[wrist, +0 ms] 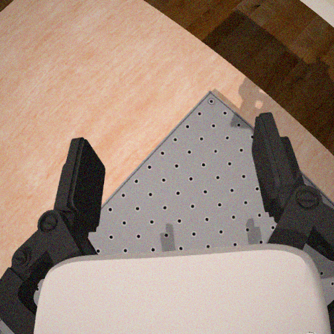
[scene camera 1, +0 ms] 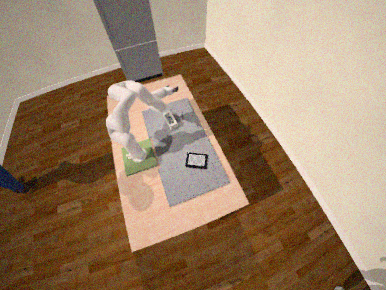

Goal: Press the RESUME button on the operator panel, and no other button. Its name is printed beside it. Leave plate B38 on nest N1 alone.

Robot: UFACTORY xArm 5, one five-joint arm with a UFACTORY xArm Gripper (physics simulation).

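Frame: origin at the arm's base, x ahead, y left, z up, level; centimetres.
Seen in the pictures: gripper, between the fingertips: (scene camera 1: 173, 87); arm's base, origin of its link: (scene camera 1: 139, 155).
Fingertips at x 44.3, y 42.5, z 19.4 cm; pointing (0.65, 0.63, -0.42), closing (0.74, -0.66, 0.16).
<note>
Pixels of each thing's middle, then the offset from my fingertips to it. "pt": a spot on its surface instead. Level surfaces: height alone.
- operator panel, middle of its body: (scene camera 1: 170, 120) dx -10.6, dy -19.2, dz -18.0 cm
- Plate B38, middle of its body: (scene camera 1: 196, 159) dx -2.4, dy -62.9, dz -18.9 cm
- black-edged nest N1, a spot on its surface: (scene camera 1: 188, 160) pt dx -8.6, dy -61.3, dz -18.2 cm
- grey perforated board, height of its surface: dz -20.8 cm
- pale wooden table, height of its surface: dz -22.1 cm
The operator panel (scene camera 1: 170, 120) is a small light box with a darker face, standing on the grey board in the scene view; its buttons and printed names are too small to read. Plate B38 (scene camera 1: 197, 160) is a pale rectangle lying in the black-edged nest N1 (scene camera 1: 188, 160). My gripper (scene camera 1: 175, 89) (wrist: 171, 141) is open, with nothing between its black fingers. It hangs above the far end of the table, beyond the panel in the scene view. In the wrist view a corner of the board shows beneath the fingers; panel and plate do not show there.
The grey perforated board (scene camera 1: 175, 185) (wrist: 190, 192) lies on the pale wooden table (scene camera 1: 150, 230) (wrist: 75, 75). The arm's base stands on a green mat (scene camera 1: 132, 167). A tall grey cabinet (scene camera 1: 137, 55) stands beyond the table. The arm's shadow falls across the board.
</note>
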